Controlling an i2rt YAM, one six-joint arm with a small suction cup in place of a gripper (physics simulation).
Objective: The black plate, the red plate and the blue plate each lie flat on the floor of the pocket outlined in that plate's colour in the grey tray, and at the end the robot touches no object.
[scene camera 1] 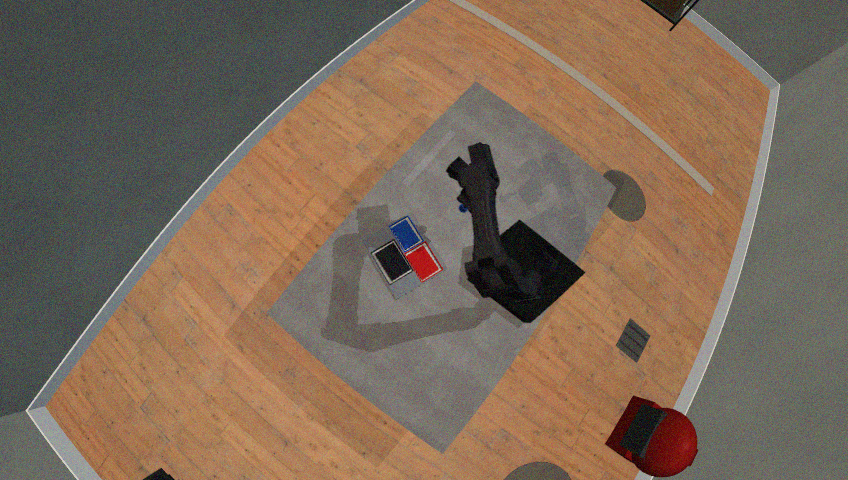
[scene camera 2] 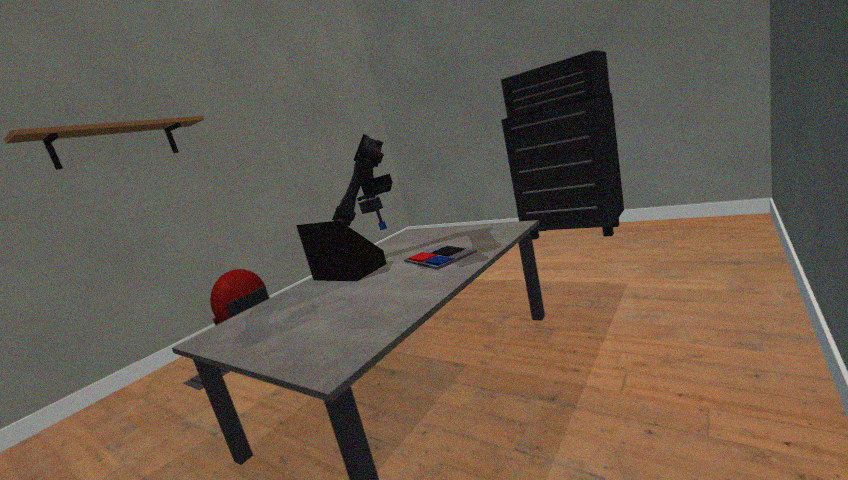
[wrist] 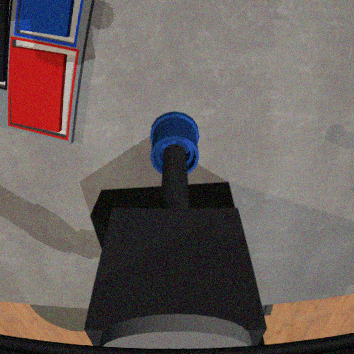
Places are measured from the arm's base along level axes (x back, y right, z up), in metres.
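Where they show: hand, tool point: (scene camera 1: 463, 208) (scene camera 2: 383, 228) (wrist: 174, 133); arm's base, link origin: (scene camera 1: 532, 277) (scene camera 2: 335, 237).
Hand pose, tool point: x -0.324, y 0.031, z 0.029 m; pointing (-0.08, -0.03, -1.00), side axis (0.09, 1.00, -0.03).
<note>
Things, the pixels of their centre, and the offset from my tool point. "*": a spot on its surface instead. Level surfaces: height alone.
- black plate, body centre: (scene camera 1: 392, 261) (scene camera 2: 447, 251) dy -0.254, dx -0.091, dz -0.190 m
- grey tray, surface spot: (scene camera 1: 404, 291) * dy -0.313, dx +0.010, dz -0.186 m
- red plate, body centre: (wrist: 36, 89) (scene camera 1: 422, 262) (scene camera 2: 422, 257) dy -0.189, dx -0.002, dz -0.190 m
- blue plate, body centre: (scene camera 1: 405, 234) (scene camera 2: 438, 260) dy -0.145, dx -0.118, dz -0.190 m
- grey table, surface height: dz -0.198 m
The black plate (scene camera 1: 391, 262) (scene camera 2: 449, 251) lies flat in the black-outlined pocket of the grey tray (scene camera 1: 404, 291). The red plate (scene camera 1: 423, 262) (scene camera 2: 421, 256) (wrist: 38, 90) lies flat in the red-outlined pocket. The blue plate (scene camera 1: 405, 233) (scene camera 2: 439, 260) (wrist: 46, 16) lies flat in the blue-outlined pocket. In the wrist view parts of the blue plate and the tray are cut off by the frame. My suction cup (scene camera 1: 462, 208) (scene camera 2: 382, 226) (wrist: 175, 142) is open, with nothing on it. It hangs above the table beside the tray, apart from the plates and the tray.
The grey table (scene camera 1: 416, 368) (scene camera 2: 285, 333) carries the arm's black base block (scene camera 1: 544, 270) (scene camera 2: 339, 252). A red round object (scene camera 1: 669, 440) (scene camera 2: 238, 291) is beyond the table. A black drawer cabinet (scene camera 2: 559, 142) stands behind the table's far end. A wooden shelf (scene camera 2: 107, 129) is on the wall.
</note>
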